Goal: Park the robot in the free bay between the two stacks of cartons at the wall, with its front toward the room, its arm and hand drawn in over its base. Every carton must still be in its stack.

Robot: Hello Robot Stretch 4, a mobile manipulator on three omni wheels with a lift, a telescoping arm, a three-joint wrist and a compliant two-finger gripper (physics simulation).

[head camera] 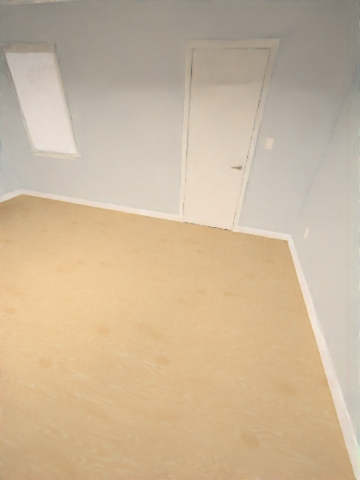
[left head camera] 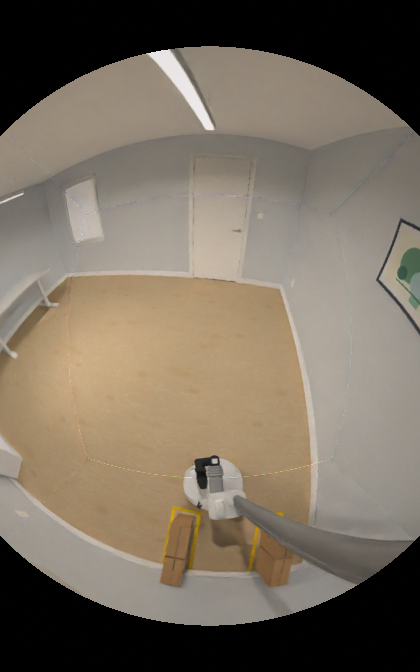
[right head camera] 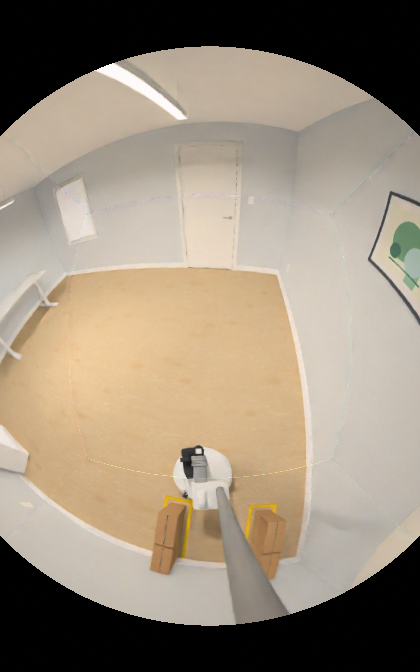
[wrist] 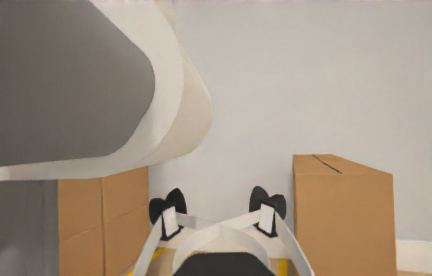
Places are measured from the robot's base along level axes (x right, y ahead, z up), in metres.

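Where they show: gripper, between the fingertips: (left head camera: 206, 508) (wrist: 217, 203).
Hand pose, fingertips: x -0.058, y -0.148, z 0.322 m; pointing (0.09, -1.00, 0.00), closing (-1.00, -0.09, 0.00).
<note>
Things, the pixels of their top centre, and the offset from my fingertips. "spot": a spot on its surface instead.
- carton stack, centre of its top: (wrist: 328, 165) (left head camera: 177, 541) (right head camera: 165, 530) dx -0.182, dy -0.238, dz +0.011 m
- Yellow tape, a spot on its surface: (left head camera: 196, 535) spot: dx -0.086, dy -0.321, dz -0.348 m
- white box-like object, a spot on its surface: (left head camera: 7, 460) spot: dx -1.951, dy -0.098, dz -0.153 m
A carton stack (left head camera: 177, 550) (right head camera: 167, 537) stands upright at the lower left of both side head views; the other stack (left head camera: 275, 560) (right head camera: 267, 542) is at lower right. Yellow tape (left head camera: 197, 535) (right head camera: 188, 530) outlines the left stack's floor spot. The bay lies between them. My white round base (left head camera: 235, 480) (right head camera: 220, 465) stands just outside the bay's room-side end, front toward the door, and appears nearer the left stack's line. My arm and hand are drawn in over it. My gripper (wrist: 217, 203) is open and empty; the wrist view shows one stack (wrist: 125, 225) left and one (wrist: 345, 220) right.
The side wall's baseboard (left head camera: 309, 425) (right head camera: 305, 425) runs along the right. The door (head camera: 222, 135) (left head camera: 220, 215) (right head camera: 207, 205) is across the room. A white bench (left head camera: 22, 295) (right head camera: 20, 295) is far left, a white box-like object (left head camera: 7, 460) (right head camera: 12, 452) nearer left.
</note>
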